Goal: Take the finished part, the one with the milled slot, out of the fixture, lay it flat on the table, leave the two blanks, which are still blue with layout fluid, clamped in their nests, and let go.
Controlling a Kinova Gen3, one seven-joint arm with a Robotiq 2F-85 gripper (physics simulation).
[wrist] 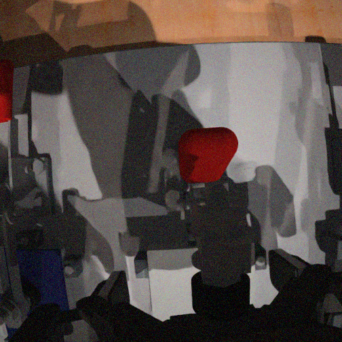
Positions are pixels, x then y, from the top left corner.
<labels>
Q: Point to a finished part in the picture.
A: At 170,269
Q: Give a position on a grey fixture plate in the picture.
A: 102,118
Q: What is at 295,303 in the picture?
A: My gripper.
</labels>
